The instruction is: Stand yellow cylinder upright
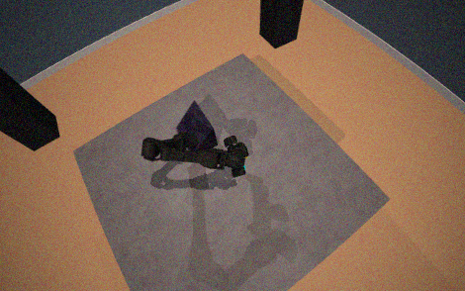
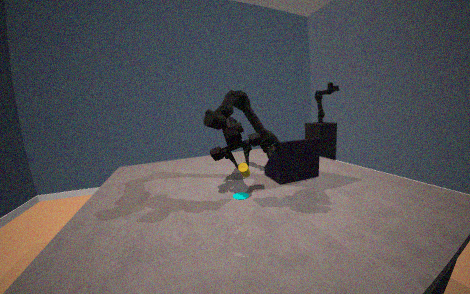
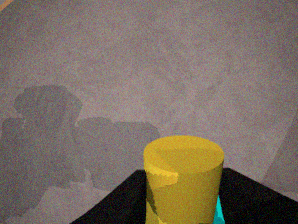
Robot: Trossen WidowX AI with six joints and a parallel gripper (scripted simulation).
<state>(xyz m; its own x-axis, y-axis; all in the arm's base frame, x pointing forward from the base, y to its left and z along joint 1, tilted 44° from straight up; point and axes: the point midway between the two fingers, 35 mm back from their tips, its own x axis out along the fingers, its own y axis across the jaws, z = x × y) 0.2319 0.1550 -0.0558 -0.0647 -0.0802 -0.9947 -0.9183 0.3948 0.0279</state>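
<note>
The cyan circle lies 12 cm below my gripper tip, 3 cm to the right of it and 1 cm ahead of it. Round my gripper tip: yellow tall cylinder 1 cm to the right, 1 cm below, 1 cm behind.
</note>
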